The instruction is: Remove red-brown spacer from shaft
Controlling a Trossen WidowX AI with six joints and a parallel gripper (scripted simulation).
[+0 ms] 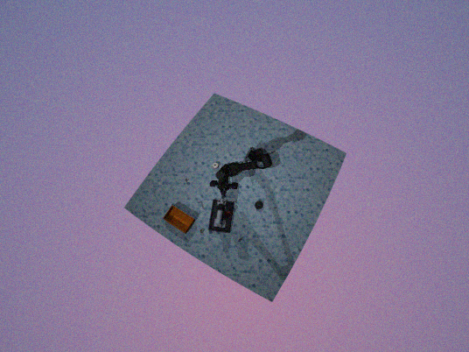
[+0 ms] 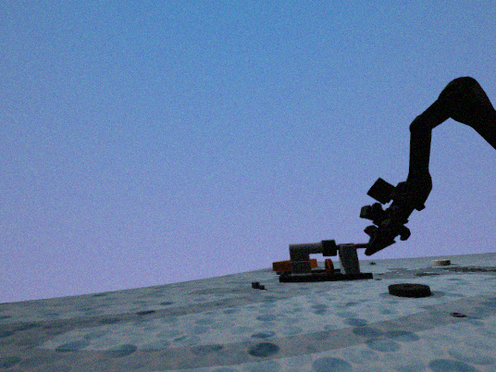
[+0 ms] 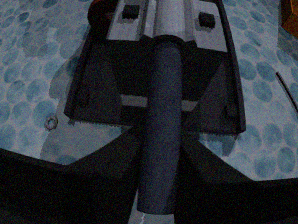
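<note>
The dark shaft lies 4 cm ahead of my gripper tip, 1 cm to the left of it and 3 cm above it. From my gripper tip the other things lie so: thin dark rod 10 cm ahead, 14 cm to the right, 5 cm below; dark disc 5 cm behind, 25 cm to the left, 5 cm below; orange tray 28 cm ahead, 22 cm to the right, 4 cm below.
</note>
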